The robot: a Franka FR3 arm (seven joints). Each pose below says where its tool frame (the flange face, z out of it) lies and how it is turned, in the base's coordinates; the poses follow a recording.
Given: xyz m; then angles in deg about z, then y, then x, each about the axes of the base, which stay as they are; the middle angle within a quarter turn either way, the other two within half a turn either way.
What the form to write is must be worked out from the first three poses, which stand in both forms.
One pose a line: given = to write
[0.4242 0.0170 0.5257 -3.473 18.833 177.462] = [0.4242 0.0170 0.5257 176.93 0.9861 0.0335 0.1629]
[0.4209 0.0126 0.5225 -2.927 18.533 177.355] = [0.4209 0.0126 0.5225 176.92 0.9866 0.0289 0.1604]
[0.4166 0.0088 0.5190 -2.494 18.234 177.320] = [0.4166 0.0088 0.5190 176.96 0.9871 0.0252 0.1579]
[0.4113 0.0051 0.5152 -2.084 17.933 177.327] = [0.4113 0.0051 0.5152 177.04 0.9876 0.0216 0.1554]
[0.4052 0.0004 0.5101 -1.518 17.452 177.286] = [0.4052 0.0004 0.5101 177.09 0.9883 0.0167 0.1514]
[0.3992 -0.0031 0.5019 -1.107 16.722 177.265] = [0.3992 -0.0031 0.5019 177.13 0.9893 0.0130 0.1452]
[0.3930 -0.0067 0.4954 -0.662 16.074 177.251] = [0.3930 -0.0067 0.4954 177.19 0.9902 0.0091 0.1397]
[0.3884 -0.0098 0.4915 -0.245 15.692 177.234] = [0.3884 -0.0098 0.4915 177.23 0.9906 0.0054 0.1365]
